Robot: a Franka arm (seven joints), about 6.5 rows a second.
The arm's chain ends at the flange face. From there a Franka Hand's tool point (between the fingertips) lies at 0.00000 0.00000 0.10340 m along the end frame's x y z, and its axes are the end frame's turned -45 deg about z.
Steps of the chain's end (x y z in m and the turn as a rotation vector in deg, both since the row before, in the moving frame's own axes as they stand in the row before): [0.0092 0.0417 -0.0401 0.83 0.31 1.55]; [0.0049 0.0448 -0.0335 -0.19 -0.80 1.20]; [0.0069 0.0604 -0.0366 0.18 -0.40 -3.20]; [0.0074 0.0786 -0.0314 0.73 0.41 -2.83]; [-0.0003 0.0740 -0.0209 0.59 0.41 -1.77]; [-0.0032 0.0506 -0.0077 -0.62 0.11 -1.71]
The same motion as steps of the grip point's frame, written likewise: [-0.0215 0.0353 -0.0401 0.37 0.81 1.55]; [-0.0295 0.0344 -0.0335 0.43 -0.70 1.20]; [-0.0381 0.0469 -0.0366 0.41 -0.16 -3.20]; [-0.0489 0.0604 -0.0314 0.23 0.81 -2.83]; [-0.0513 0.0519 -0.0209 0.13 0.71 -1.77]; [-0.0387 0.0345 -0.0077 -0.52 -0.36 -1.71]
